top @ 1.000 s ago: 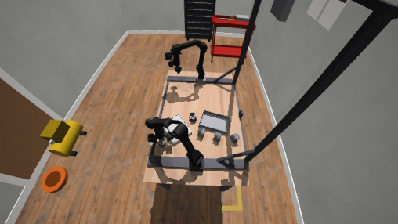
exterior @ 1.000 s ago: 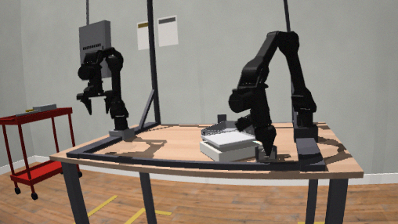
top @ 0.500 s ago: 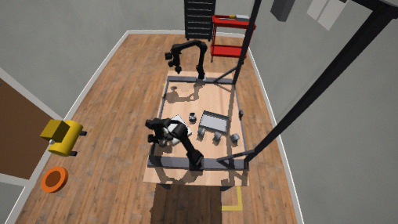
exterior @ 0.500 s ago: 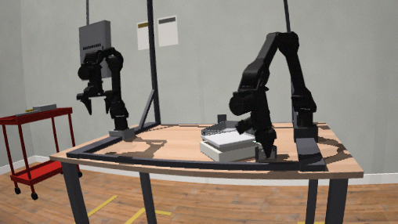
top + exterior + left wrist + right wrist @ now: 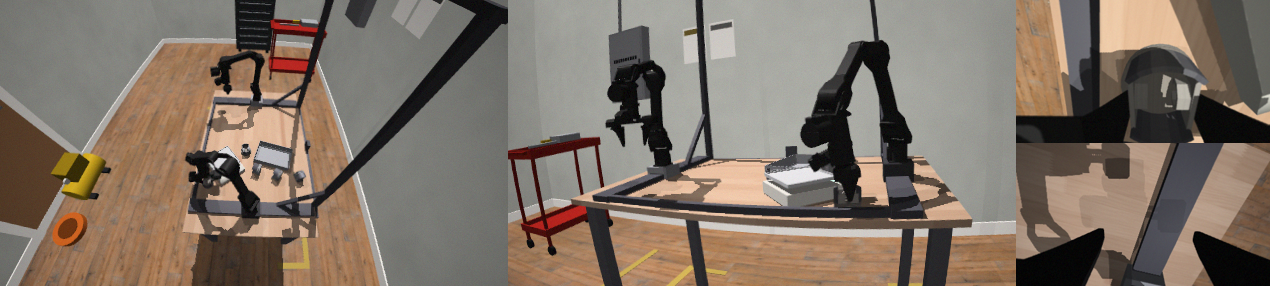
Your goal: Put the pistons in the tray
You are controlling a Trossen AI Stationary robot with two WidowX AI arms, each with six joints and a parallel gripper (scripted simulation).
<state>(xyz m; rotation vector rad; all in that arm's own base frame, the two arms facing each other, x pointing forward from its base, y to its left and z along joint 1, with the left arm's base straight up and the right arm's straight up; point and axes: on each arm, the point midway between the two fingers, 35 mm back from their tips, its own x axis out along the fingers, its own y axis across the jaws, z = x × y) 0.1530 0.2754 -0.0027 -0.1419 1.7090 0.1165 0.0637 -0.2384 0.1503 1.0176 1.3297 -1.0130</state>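
Observation:
My left gripper is now 140 mm to the left of the scale plate and 80 mm past it. The rest, counted from my left hand: steel parts tray: 410 mm behind, 230 mm to the right, 50 mm below; then white scale: 130 mm to the right, 90 mm behind, 20 mm below.

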